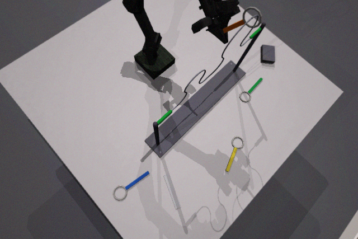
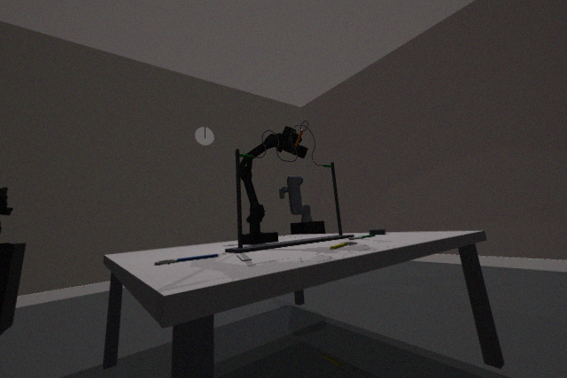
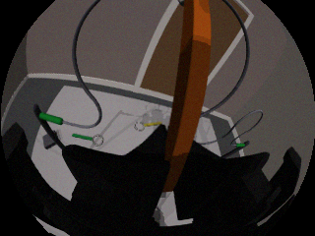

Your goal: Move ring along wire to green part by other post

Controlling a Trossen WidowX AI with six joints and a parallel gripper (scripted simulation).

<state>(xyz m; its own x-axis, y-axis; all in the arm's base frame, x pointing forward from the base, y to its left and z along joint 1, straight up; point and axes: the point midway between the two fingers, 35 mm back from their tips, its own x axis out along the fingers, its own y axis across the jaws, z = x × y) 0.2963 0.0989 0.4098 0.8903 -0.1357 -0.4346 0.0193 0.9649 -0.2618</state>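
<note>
The orange-handled ring is 90 mm above my gripper tip and 20 mm to the left of it. Also, from my gripper tip: green-handled ring (440 mm below, 200 mm to the left, 150 mm ahead); then dark grey block (440 mm to the left, 430 mm below, 50 mm ahead); then yellow-handled ring (440 mm below, 320 mm ahead, 80 mm to the right).
</note>
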